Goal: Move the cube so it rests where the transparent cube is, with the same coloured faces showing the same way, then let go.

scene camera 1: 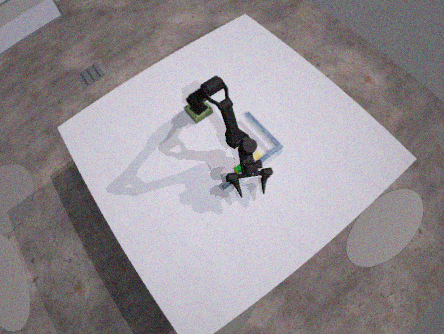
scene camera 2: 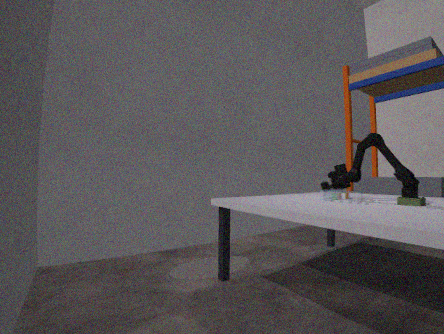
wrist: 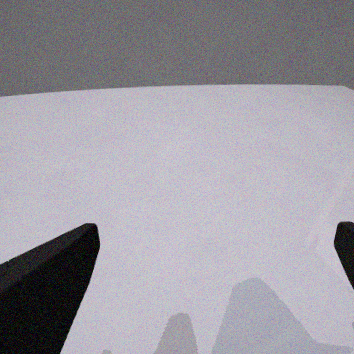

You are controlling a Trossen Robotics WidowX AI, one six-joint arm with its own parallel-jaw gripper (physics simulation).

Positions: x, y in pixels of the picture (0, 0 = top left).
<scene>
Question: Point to a pale blue L-shaped rail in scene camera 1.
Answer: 277, 148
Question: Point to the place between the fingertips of my gripper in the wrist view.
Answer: At 217, 234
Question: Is my gripper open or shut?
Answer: Open.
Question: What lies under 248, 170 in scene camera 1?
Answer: My gripper.
</scene>
